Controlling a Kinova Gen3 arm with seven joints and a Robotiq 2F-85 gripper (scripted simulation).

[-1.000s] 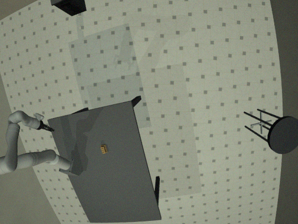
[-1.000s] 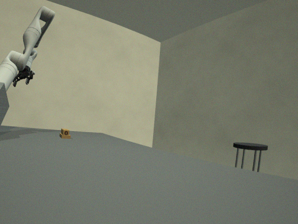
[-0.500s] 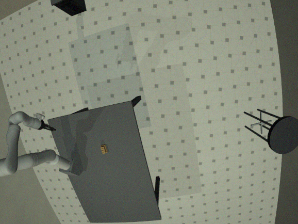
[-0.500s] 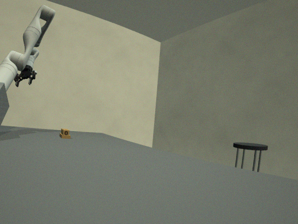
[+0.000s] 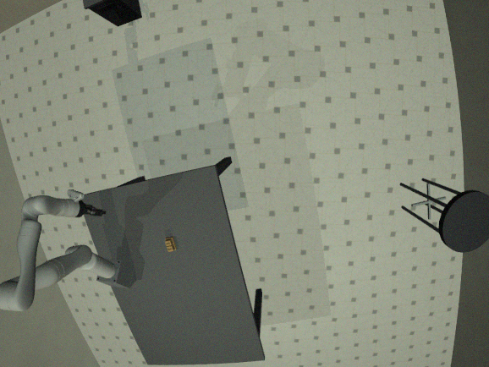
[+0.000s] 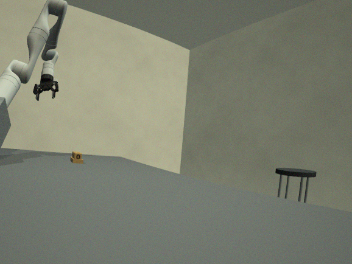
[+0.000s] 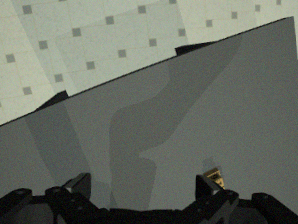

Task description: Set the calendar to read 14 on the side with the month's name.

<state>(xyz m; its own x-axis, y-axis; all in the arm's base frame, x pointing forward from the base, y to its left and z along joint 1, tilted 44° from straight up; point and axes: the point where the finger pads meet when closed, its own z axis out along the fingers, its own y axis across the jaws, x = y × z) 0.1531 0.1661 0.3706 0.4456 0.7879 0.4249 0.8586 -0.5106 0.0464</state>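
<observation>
Right now the number cube is 170 mm ahead of my hand, 310 mm to the right of it and 270 mm below it. From my hand the other things lie so: wooden tray: 170 mm ahead, 330 mm to the right, 290 mm below.
</observation>
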